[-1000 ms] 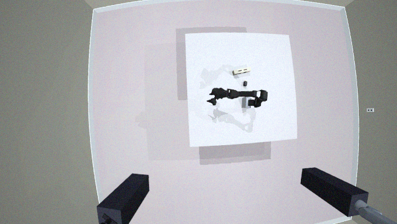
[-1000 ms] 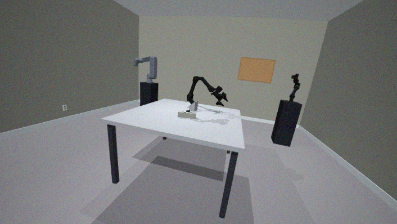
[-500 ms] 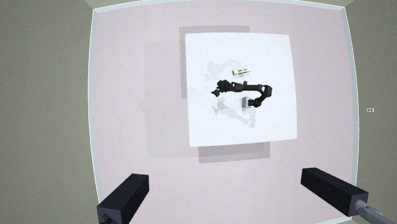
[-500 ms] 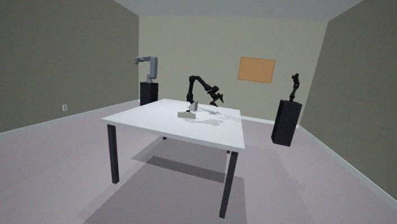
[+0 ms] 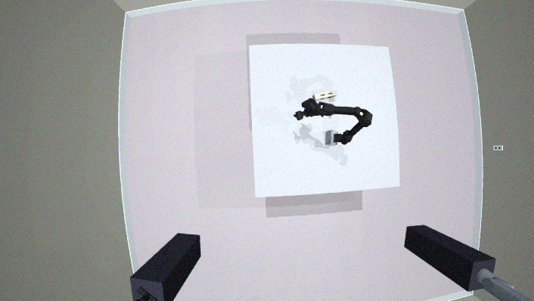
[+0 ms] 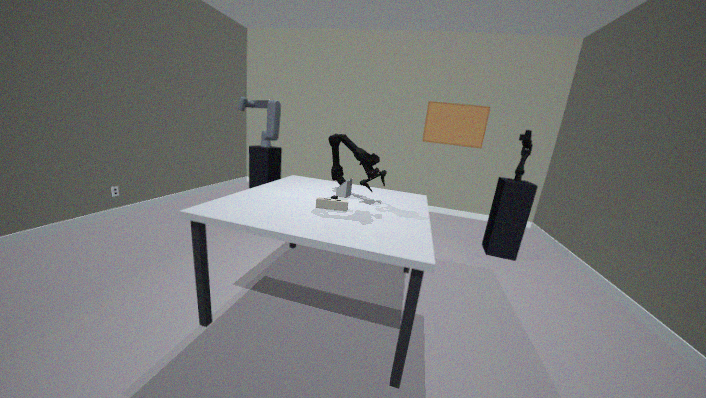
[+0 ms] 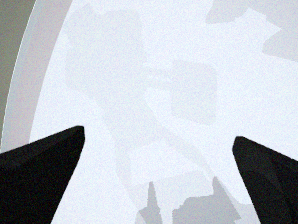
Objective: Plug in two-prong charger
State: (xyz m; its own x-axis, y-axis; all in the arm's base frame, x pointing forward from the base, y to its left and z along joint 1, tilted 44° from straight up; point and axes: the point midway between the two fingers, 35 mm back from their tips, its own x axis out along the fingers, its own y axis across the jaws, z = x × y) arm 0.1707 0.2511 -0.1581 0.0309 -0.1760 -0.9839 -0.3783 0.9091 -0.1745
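The dark charger lies 60 mm ahead of my gripper tip, 290 mm to the right of it and 110 mm below it.
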